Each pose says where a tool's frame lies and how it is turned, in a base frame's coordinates. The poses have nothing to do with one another.
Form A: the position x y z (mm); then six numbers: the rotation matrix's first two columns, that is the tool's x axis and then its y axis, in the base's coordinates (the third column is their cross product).
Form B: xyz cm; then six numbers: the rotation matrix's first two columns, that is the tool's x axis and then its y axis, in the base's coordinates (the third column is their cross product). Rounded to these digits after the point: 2 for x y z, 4 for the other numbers.
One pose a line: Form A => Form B
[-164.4 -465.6 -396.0 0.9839 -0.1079 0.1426 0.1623 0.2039 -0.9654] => [-16.44 -46.56 -39.60 0.9839 -0.1079 0.1426 0.1623 0.2039 -0.9654]
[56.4 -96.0 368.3 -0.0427 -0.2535 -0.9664 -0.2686 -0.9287 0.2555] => [5.64 -9.60 36.83 -0.0427 -0.2535 -0.9664 -0.2686 -0.9287 0.2555]
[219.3 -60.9 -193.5 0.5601 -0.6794 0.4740 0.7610 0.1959 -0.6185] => [21.93 -6.09 -19.35 0.5601 -0.6794 0.4740 0.7610 0.1959 -0.6185]
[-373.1 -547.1 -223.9 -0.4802 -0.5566 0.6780 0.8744 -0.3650 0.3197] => [-37.31 -54.71 -22.39 -0.4802 -0.5566 0.6780 0.8744 -0.3650 0.3197]
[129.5 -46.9 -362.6 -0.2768 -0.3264 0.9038 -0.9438 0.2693 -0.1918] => [12.95 -4.69 -36.26 -0.2768 -0.3264 0.9038 -0.9438 0.2693 -0.1918]
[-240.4 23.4 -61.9 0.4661 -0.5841 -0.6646 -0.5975 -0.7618 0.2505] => [-24.04 2.34 -6.19 0.4661 -0.5841 -0.6646 -0.5975 -0.7618 0.2505]
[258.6 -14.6 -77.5 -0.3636 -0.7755 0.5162 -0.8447 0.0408 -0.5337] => [25.86 -1.46 -7.75 -0.3636 -0.7755 0.5162 -0.8447 0.0408 -0.5337]
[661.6 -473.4 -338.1 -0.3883 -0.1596 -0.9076 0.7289 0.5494 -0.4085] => [66.16 -47.34 -33.81 -0.3883 -0.1596 -0.9076 0.7289 0.5494 -0.4085]
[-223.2 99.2 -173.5 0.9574 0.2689 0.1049 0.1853 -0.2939 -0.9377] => [-22.32 9.92 -17.35 0.9574 0.2689 0.1049 0.1853 -0.2939 -0.9377]
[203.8 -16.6 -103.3 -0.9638 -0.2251 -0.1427 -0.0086 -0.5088 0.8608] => [20.38 -1.66 -10.33 -0.9638 -0.2251 -0.1427 -0.0086 -0.5088 0.8608]
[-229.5 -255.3 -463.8 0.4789 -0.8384 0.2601 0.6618 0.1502 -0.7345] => [-22.95 -25.53 -46.38 0.4789 -0.8384 0.2601 0.6618 0.1502 -0.7345]
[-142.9 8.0 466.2 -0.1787 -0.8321 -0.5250 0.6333 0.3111 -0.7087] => [-14.29 0.80 46.62 -0.1787 -0.8321 -0.5250 0.6333 0.3111 -0.7087]
